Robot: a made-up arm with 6 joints.
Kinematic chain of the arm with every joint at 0, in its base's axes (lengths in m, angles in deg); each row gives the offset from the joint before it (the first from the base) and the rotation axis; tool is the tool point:
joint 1: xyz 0 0 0.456 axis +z
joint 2: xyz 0 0 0 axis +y
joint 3: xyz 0 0 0.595 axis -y
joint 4: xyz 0 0 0 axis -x
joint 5: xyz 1.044 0 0 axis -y
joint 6: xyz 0 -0.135 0 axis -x
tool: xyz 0 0 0
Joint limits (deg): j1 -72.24..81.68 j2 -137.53..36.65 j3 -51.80..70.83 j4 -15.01..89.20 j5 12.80..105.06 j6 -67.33..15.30
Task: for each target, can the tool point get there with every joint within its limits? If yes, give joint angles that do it. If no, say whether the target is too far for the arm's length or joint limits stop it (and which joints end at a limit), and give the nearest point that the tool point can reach.
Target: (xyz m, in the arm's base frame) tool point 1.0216 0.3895 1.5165
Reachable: yes | joints 24.00 15.67 36.70 63.74 79.48 -38.83
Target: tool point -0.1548 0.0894 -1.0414
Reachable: no: joint limits stop it (at a limit: joint 1, joint 2, joint 3, joint 4) | nearest point 0.1794 0.3259 -0.1112 | short by 1.016 m
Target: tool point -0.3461 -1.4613 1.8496
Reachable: no: too far | nearest point -0.2770 -1.1695 1.5713 | short by 0.409 m
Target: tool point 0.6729 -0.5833 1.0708
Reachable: yes | joints -33.86 -15.83 -17.84 35.82 80.05 -57.95
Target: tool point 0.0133 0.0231 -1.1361
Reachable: no: joint limits stop it (at a limit: joint 2, joint 3, joint 4) | nearest point 0.1856 0.3224 -0.1112 | short by 1.082 m
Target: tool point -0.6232 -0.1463 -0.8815
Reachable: no: joint limits stop it (at a limit: joint 2, joint 3, joint 4) | nearest point -1.2231 -0.2871 -0.5976 | short by 0.678 m
